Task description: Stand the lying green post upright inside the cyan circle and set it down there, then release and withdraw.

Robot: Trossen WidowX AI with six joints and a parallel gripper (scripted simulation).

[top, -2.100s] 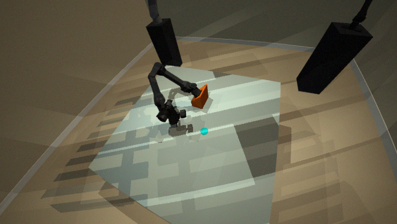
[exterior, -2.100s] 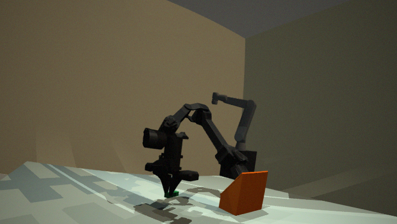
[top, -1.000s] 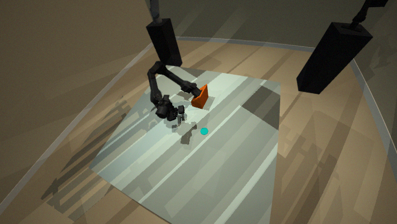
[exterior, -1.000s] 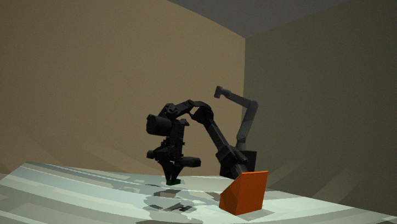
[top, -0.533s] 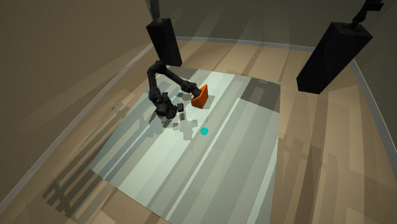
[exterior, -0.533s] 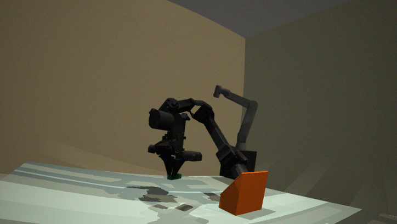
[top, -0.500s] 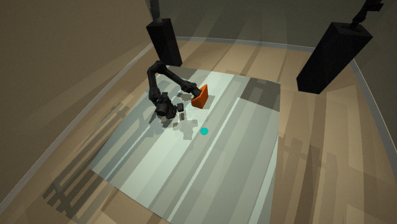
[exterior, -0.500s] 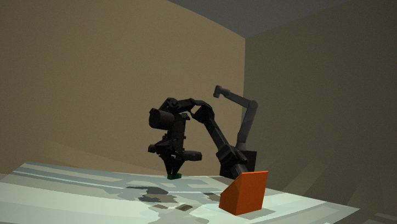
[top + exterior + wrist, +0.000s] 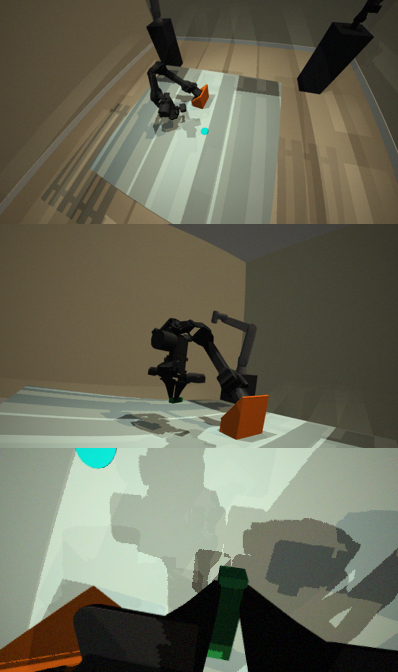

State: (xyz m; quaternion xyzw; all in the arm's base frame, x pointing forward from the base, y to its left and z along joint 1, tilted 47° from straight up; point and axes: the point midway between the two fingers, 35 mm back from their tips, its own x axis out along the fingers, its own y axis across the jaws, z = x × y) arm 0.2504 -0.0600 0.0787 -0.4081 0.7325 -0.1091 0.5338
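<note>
Now: gripper tip 21 cm to the right of the cyan circle and 13 cm above it. Also, from my gripper tip: green post: 2 cm behind, 1 cm to the right.
</note>
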